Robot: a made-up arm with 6 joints.
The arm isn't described. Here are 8 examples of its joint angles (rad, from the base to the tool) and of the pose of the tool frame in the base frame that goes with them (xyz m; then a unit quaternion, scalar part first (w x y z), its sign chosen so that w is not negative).
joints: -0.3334 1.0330 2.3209 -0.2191 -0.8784 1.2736
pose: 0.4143 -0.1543 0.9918 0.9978 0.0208 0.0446 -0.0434
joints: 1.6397 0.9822 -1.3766 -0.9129 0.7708 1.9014
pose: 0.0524 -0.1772 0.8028 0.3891 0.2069 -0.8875 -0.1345
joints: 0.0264 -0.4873 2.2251 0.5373 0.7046 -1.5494
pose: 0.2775 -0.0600 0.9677 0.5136 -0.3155 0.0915 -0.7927
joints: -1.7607 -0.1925 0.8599 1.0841 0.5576 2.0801
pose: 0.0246 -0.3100 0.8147 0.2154 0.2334 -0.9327 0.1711
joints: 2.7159 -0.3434 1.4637 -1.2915 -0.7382 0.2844
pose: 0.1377 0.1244 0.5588 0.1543 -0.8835 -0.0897 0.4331
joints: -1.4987 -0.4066 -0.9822 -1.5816 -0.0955 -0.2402
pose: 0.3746 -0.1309 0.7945 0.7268 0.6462 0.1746 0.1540
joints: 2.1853 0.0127 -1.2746 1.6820 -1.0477 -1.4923
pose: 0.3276 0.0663 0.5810 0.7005 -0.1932 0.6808 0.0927
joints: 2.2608 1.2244 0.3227 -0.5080 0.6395 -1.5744
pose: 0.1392 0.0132 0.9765 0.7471 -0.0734 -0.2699 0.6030
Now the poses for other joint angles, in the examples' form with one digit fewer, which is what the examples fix.
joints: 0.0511 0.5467 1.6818 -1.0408 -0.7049 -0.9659
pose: 0.449 0.015 0.885 0.729 -0.636 0.039 -0.248
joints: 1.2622 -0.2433 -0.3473 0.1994 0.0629 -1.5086
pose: 0.381 0.136 0.766 0.751 -0.205 0.548 0.307
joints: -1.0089 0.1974 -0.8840 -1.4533 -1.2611 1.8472
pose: 0.104 0.133 0.947 0.026 -0.166 -0.398 -0.902
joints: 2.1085 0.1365 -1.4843 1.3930 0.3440 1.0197
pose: -0.038 0.086 0.737 0.090 -0.417 -0.663 0.615
